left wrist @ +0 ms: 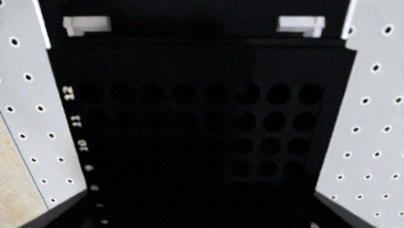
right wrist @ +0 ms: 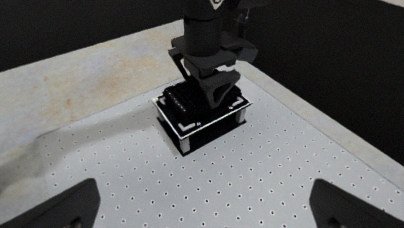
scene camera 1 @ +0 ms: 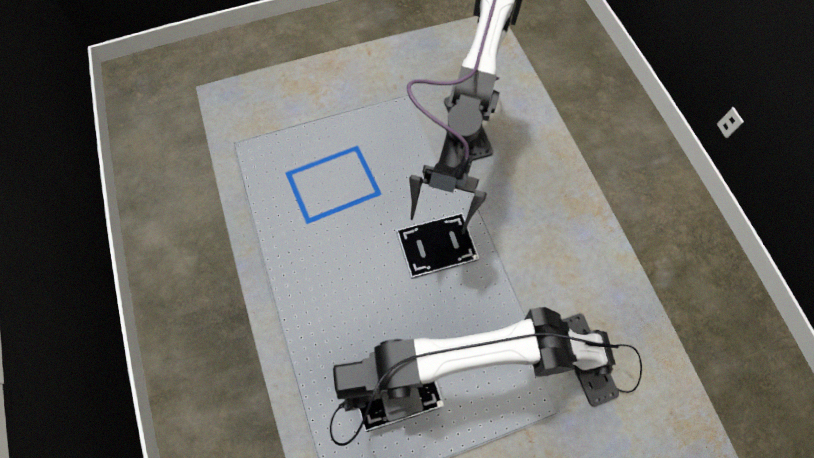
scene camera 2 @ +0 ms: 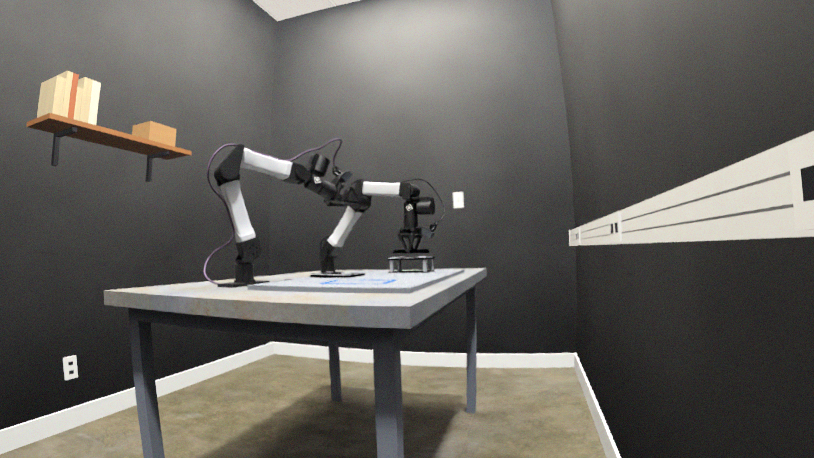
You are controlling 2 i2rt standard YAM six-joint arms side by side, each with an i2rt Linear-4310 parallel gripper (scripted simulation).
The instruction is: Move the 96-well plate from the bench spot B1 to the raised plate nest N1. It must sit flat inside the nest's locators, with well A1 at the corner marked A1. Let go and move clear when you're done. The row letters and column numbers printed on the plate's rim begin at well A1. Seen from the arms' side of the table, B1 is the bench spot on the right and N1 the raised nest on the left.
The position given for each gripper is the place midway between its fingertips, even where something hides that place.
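Note:
Scene camera 1 shows a black fixture (scene camera 1: 440,252); scene camera 2 shows the right gripper (scene camera 2: 354,203). In the left wrist view: a black 96-well plate (left wrist: 195,154) and the left gripper (left wrist: 200,193). The right wrist view contains the plate (right wrist: 187,98), the left gripper (right wrist: 201,94) and the right gripper (right wrist: 204,189).

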